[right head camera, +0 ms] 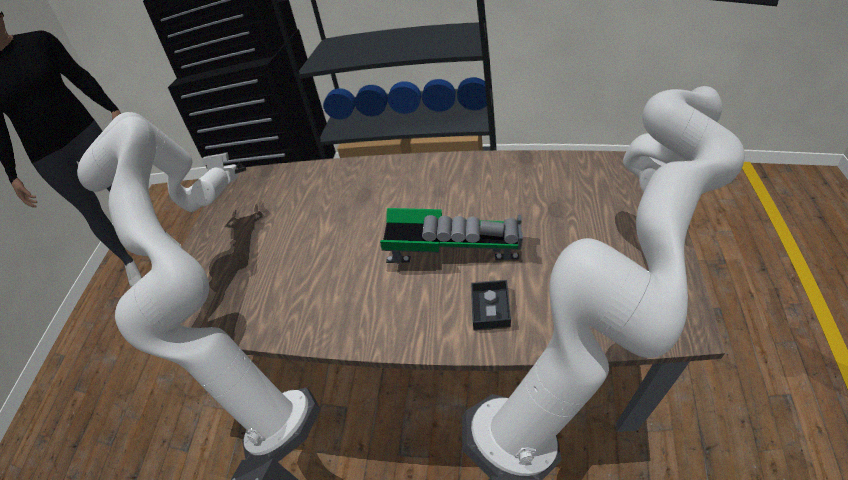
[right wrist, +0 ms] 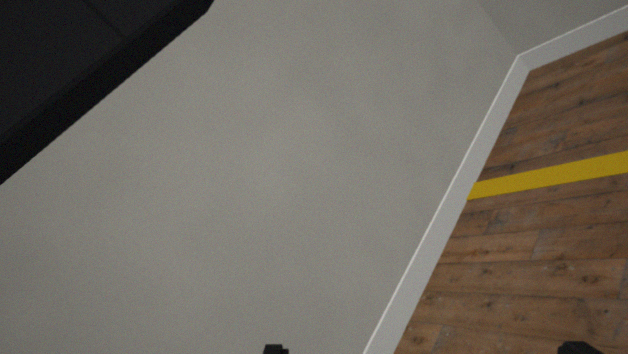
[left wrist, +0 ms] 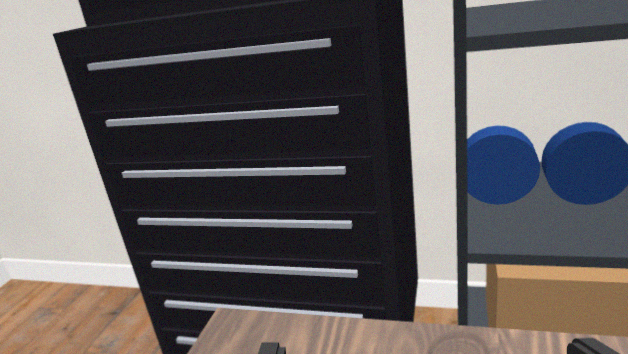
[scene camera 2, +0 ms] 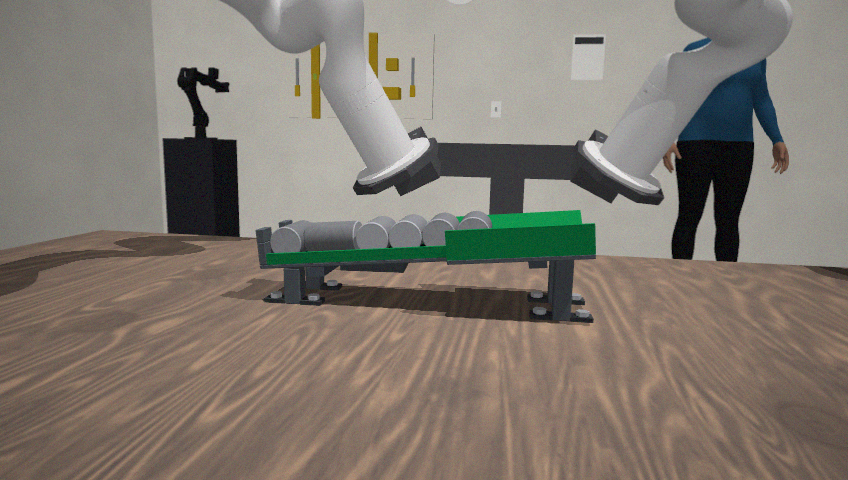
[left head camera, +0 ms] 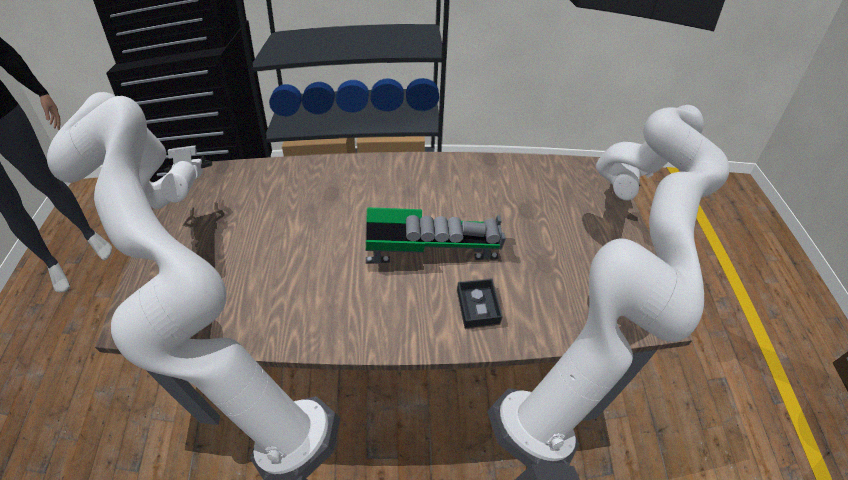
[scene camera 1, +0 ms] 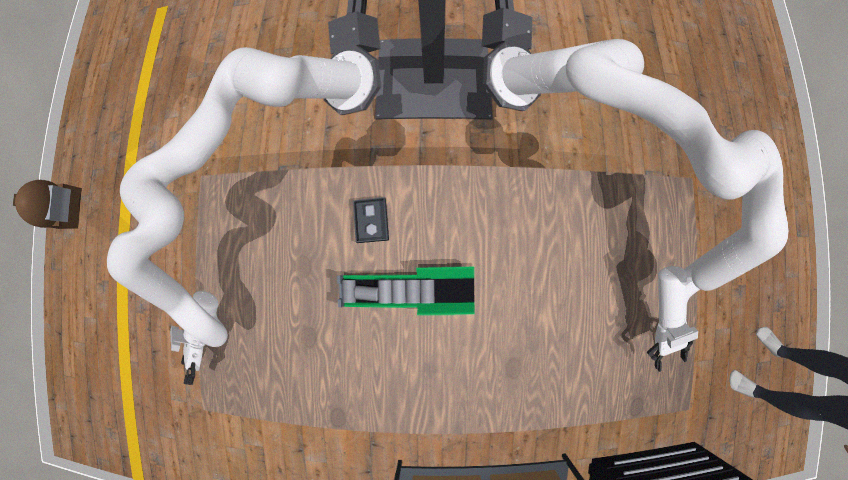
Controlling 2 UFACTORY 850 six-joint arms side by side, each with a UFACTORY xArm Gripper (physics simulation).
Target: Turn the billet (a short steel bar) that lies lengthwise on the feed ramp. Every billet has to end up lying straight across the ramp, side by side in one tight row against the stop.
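The feed ramp (left head camera: 393, 245) (right head camera: 410, 245) (scene camera 1: 446, 308) (scene camera 2: 520, 243) slopes down to the stop (scene camera 1: 340, 291) (scene camera 2: 262, 248). One billet (left head camera: 474, 228) (right head camera: 492, 228) (scene camera 1: 365, 292) (scene camera 2: 330, 235) lies lengthwise. Between it and the stop, a crosswise billet (left head camera: 492, 230) (right head camera: 511, 230) (scene camera 1: 348, 291) (scene camera 2: 287, 239) lies at the low end. Several crosswise billets lie side by side uphill of the lengthwise one. My left gripper (scene camera 1: 672, 362) (left wrist: 431, 348) is open and empty, far from the ramp over the table's right edge in scene camera 1. My right gripper (scene camera 1: 189, 377) (right wrist: 426, 348) is open and empty, beyond the left edge there.
A black tray (left head camera: 461, 309) (right head camera: 474, 314) (scene camera 1: 357, 223) with two small light parts stands beside the ramp, on the arm-base side. The ramp has raised green side walls, higher at its uphill end, and stands on short bolted legs. A drawer cabinet (left wrist: 240, 195) stands beyond the table.
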